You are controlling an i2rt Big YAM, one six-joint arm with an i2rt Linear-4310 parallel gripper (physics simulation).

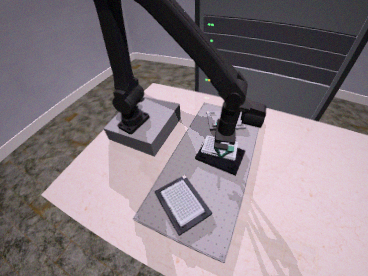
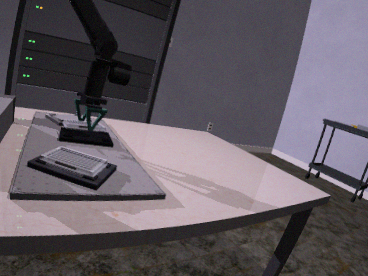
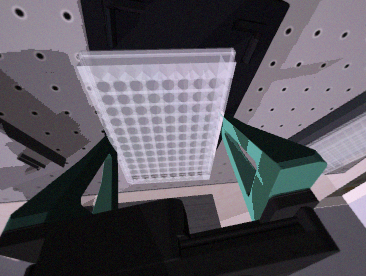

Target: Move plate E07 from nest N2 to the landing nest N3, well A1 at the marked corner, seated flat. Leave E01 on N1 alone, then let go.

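My gripper (image 1: pixel 223 151) (image 2: pixel 88 126) (image 3: pixel 165 128) is shut on plate E07 (image 1: pixel 208 144) (image 2: pixel 72 124) (image 3: pixel 162 119), a clear multi-well plate, with its green fingers on the plate's two long sides. It holds the plate a little above the black nest N2 (image 1: pixel 220 165) (image 2: pixel 86 137) (image 3: pixel 177 23). The grey landing nest N3 (image 1: pixel 211 116) (image 2: pixel 52 117) lies just behind, partly hidden by the arm. Plate E01 (image 1: pixel 182 201) (image 2: pixel 74 160) (image 3: pixel 340 145) sits on the black nest N1 (image 1: pixel 205 212) (image 2: pixel 95 182) at the near end of the perforated board (image 1: pixel 228 201) (image 2: pixel 133 184).
The arm's grey base block (image 1: pixel 154 127) stands left of the board. A dark server rack (image 1: pixel 282 44) (image 2: pixel 59 44) rises behind the table. A small cart (image 2: pixel 341 148) stands on the floor at the far right.
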